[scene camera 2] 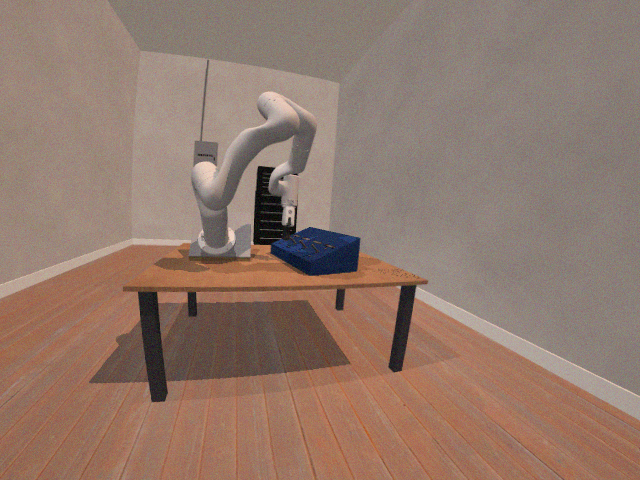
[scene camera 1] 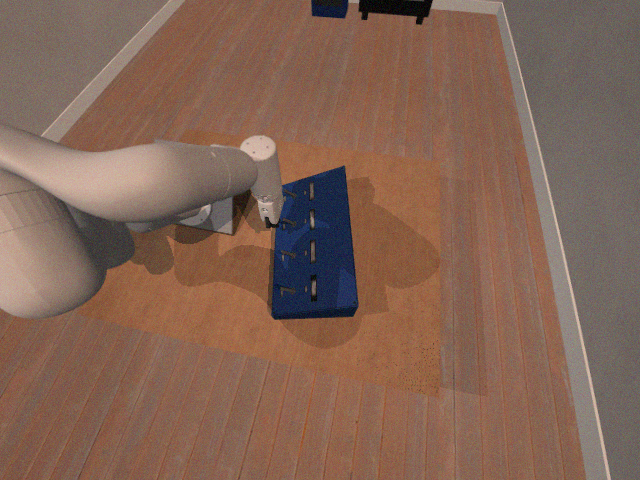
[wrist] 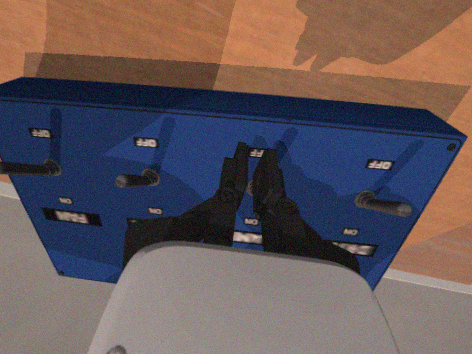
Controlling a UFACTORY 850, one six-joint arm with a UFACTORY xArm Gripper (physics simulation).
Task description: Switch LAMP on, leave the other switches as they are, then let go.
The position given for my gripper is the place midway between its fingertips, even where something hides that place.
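Blue switch panel point(wrist: 334, 155) and my gripper point(wrist: 250, 159), both in sight.
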